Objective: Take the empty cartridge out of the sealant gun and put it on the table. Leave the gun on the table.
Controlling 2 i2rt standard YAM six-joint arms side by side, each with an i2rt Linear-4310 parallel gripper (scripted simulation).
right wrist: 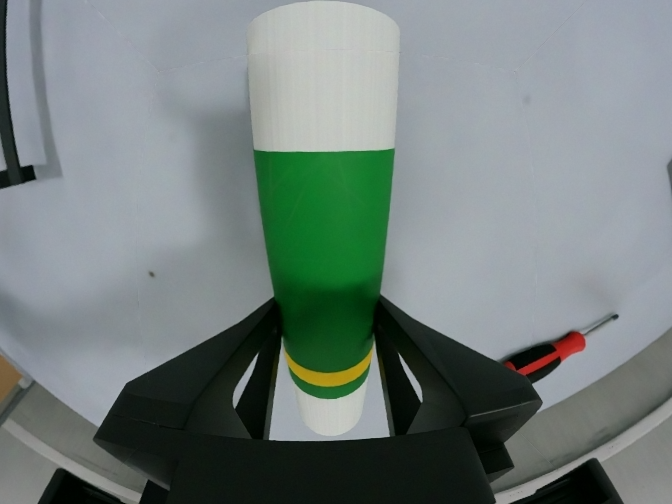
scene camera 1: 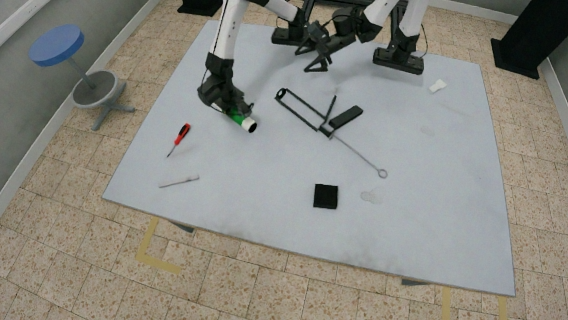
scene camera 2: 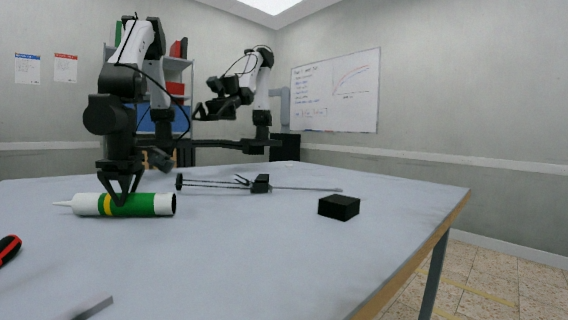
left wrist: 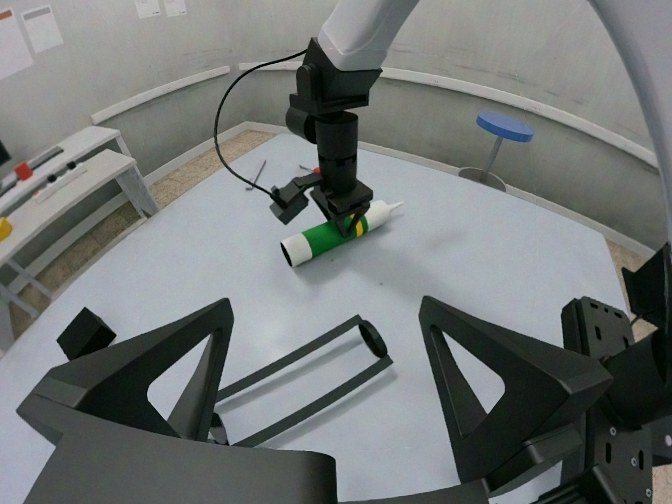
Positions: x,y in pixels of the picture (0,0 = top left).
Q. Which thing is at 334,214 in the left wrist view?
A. My right gripper.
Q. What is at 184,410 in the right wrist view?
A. My right gripper.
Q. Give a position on a black block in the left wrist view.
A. At 87,332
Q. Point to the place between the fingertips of my left gripper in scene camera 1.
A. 299,62
